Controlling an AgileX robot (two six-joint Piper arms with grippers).
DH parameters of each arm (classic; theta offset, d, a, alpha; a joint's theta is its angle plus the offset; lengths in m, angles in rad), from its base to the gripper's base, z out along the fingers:
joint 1: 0 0.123 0 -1.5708
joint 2: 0.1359 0 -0.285 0
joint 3: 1.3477 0 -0.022 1.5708
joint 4: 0 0.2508 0 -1.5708
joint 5: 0 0 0.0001 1.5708
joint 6: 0 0.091 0 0
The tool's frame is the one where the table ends.
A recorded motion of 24 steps. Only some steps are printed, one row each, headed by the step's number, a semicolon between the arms.
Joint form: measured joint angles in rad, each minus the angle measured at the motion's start. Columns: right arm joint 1, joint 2, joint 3, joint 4, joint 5, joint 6; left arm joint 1, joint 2, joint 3, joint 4, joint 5, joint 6.
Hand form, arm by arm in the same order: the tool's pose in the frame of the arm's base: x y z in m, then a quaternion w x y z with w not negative. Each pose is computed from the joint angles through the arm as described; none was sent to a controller.
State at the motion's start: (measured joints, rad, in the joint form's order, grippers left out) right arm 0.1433 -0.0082 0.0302 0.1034 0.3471 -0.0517; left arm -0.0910 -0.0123 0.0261 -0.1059 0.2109 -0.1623
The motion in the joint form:
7: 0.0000 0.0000 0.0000 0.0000 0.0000 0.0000; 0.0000 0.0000 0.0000 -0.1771 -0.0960 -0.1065
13: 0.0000 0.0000 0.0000 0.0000 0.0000 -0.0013; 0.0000 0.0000 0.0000 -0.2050 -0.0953 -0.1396
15: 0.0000 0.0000 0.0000 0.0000 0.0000 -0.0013; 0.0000 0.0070 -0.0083 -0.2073 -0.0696 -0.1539
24: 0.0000 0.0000 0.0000 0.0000 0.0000 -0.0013; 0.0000 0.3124 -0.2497 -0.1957 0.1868 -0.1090
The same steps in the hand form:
7: 0.0525 0.0108 0.1723 0.59734 -0.04956 0.79733 0.07067; 0.0561 -0.0081 0.1950 0.65486 -0.15298 0.70361 -0.22954
13: 0.0525 0.0108 0.1723 0.59739 -0.05008 0.79729 0.07028; 0.0560 -0.0084 0.1950 0.64724 -0.17318 0.69882 -0.25047
15: 0.0525 0.0108 0.1723 0.59739 -0.05008 0.79729 0.07028; 0.0560 -0.0091 0.1952 0.63630 -0.17818 0.70577 -0.25546
24: 0.0525 0.0108 0.1723 0.59739 -0.05008 0.79729 0.07028; 0.0752 -0.0174 0.2352 0.51996 -0.15601 0.80971 -0.22289

